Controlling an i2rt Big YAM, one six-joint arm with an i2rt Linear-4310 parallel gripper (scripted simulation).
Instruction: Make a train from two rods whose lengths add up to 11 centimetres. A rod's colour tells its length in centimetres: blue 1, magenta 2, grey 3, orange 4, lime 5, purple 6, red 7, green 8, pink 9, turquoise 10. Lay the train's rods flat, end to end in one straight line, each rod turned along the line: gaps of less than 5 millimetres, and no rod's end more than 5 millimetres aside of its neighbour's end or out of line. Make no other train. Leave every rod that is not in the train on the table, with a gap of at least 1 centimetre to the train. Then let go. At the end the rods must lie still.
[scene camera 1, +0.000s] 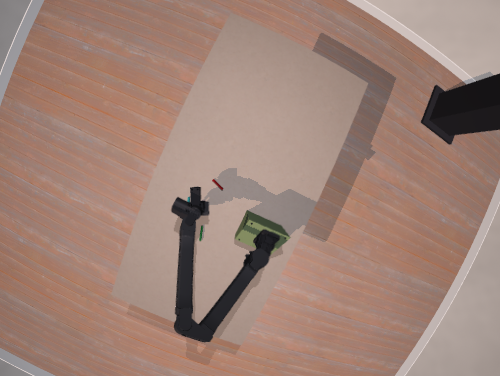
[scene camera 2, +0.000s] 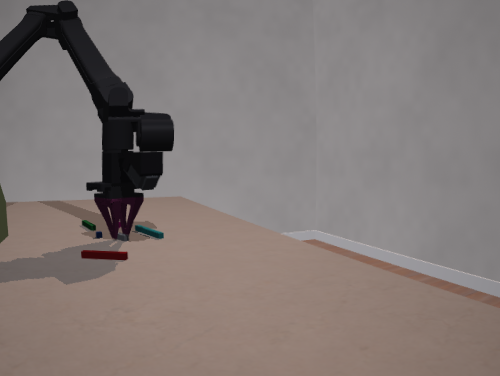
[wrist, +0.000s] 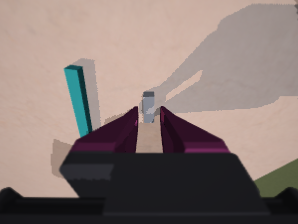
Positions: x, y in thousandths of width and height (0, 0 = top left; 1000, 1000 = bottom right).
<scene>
The gripper (wrist: 502, 498) is 13 cm from the lens. A turquoise rod (wrist: 250, 333): 12 cm from the lens.
</scene>
